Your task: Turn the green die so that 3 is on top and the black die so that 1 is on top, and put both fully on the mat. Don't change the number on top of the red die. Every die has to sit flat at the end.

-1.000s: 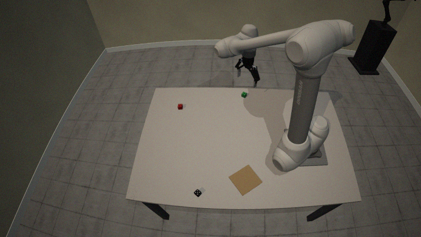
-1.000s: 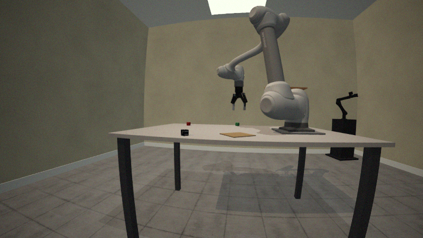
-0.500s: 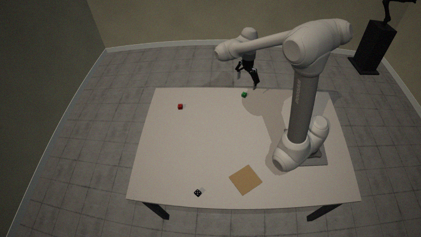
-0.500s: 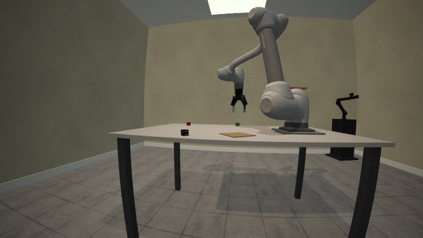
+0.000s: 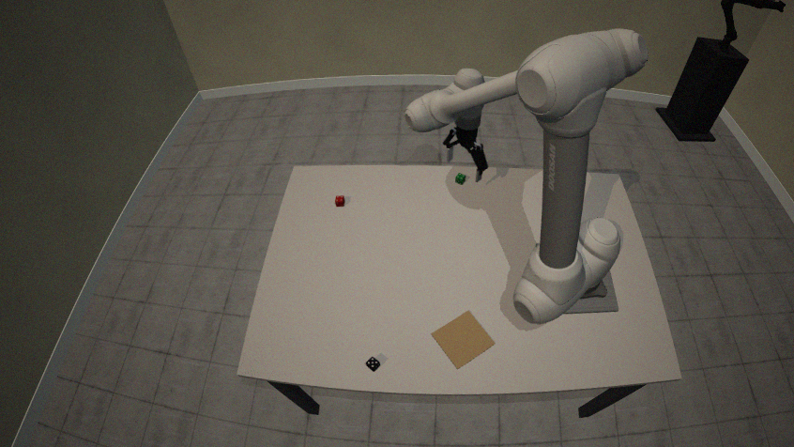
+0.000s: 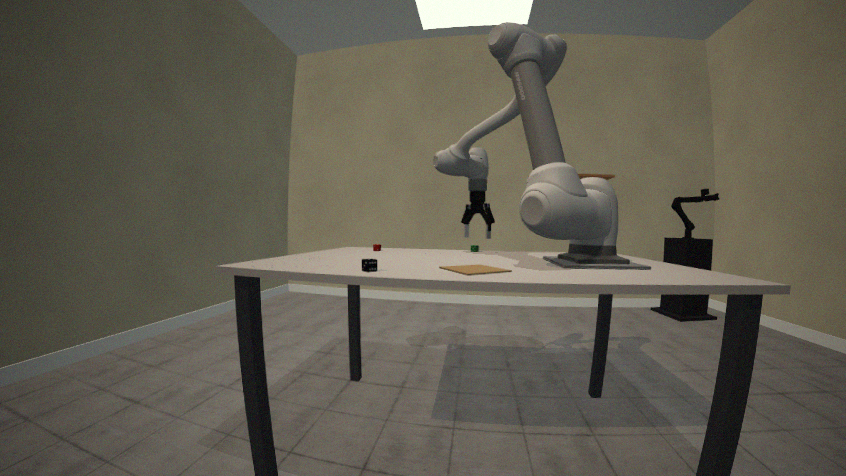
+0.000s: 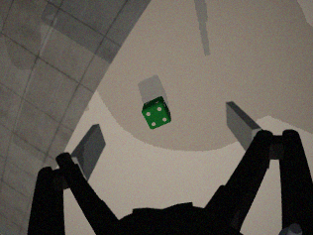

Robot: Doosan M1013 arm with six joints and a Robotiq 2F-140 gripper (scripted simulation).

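The green die lies 6 cm below my hand and 1 cm ahead of it. The rest, counted from my hand: red die 47 cm ahead, 7 cm to the left, 6 cm below; then black die 70 cm to the left, 35 cm ahead, 6 cm below; then tan mat 64 cm to the left, 8 cm ahead, 7 cm below.
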